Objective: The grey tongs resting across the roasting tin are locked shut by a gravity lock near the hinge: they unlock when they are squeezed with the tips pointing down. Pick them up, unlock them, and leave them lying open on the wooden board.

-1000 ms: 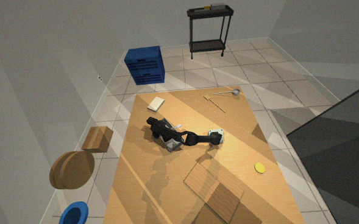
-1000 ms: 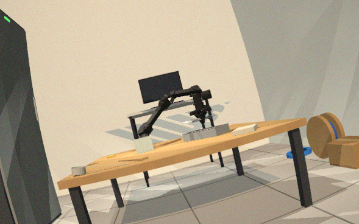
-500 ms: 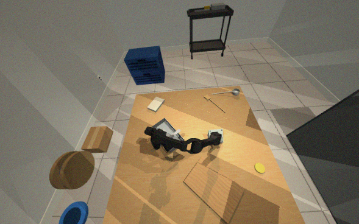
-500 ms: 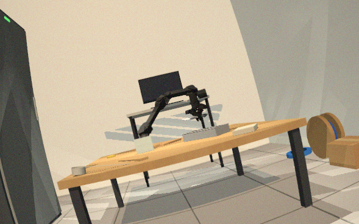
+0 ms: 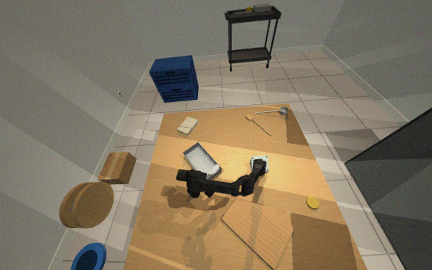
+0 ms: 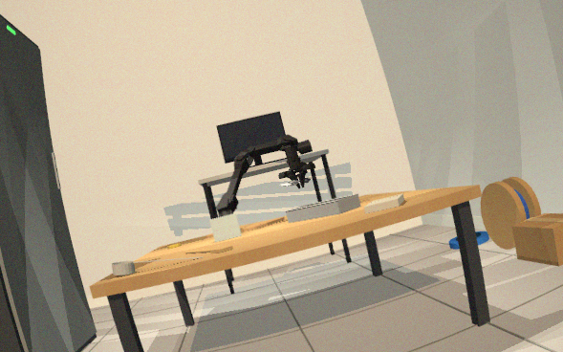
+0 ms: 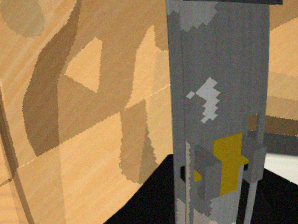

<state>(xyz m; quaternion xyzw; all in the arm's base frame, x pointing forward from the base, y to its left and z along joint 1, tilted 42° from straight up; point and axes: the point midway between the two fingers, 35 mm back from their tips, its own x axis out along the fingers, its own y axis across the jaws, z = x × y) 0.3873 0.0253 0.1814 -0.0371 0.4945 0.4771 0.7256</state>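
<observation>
Right now my gripper tip is 300 mm past the wooden board, 220 mm to the right of it and 130 mm above it. Round my gripper tip: yellow lock piece 10 mm ahead, 20 mm to the left, 40 mm above; then pale block 150 mm ahead, 620 mm to the right, 130 mm below; then grey roasting tin 20 mm ahead, 220 mm to the right, 110 mm below.
</observation>
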